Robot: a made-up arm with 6 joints.
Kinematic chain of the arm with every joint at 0, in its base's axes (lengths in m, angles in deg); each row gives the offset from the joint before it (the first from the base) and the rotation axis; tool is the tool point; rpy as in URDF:
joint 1: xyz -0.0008 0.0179 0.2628 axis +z
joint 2: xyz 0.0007 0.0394 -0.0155 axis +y
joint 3: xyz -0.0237 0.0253 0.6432 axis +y
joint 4: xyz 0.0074 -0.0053 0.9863 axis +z
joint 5: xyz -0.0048 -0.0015 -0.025 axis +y
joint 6: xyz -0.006 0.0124 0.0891 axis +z
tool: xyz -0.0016 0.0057 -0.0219 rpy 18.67 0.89 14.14
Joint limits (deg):
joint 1: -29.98..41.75
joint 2: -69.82..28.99
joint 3: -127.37..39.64
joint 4: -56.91..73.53
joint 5: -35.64..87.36
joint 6: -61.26..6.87
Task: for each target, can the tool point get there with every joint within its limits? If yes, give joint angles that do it. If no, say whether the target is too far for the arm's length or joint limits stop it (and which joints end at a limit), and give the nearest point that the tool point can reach.
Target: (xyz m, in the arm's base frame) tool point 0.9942 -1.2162 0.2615
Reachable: no: joint limits stop it (at a limit: joint 1, joint 2, joint 3, joint 5) | nearest point 1.0639 -0.5689 1.1175 | short by 1.075 m
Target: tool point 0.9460 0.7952 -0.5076
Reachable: no: joint limits stop it (at a limit: joint 1, joint 2, joint 3, joint 5, joint 6) | nearest point -0.2013 0.2533 -0.5125 | short by 1.269 m
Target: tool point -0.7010 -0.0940 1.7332
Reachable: yes | joints 17.12 -14.88 -17.27 41.39 49.08 -3.46
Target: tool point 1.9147 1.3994 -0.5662
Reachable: no: too far | nearest point 0.9955 0.7365 1.1114 | short by 2.025 m
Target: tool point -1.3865 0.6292 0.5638
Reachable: yes | joints -20.89 -48.18 -45.68 -1.38 -20.33 -16.15
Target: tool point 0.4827 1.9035 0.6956
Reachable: no: too far | nearest point 0.8282 0.9114 1.1399 | short by 1.141 m
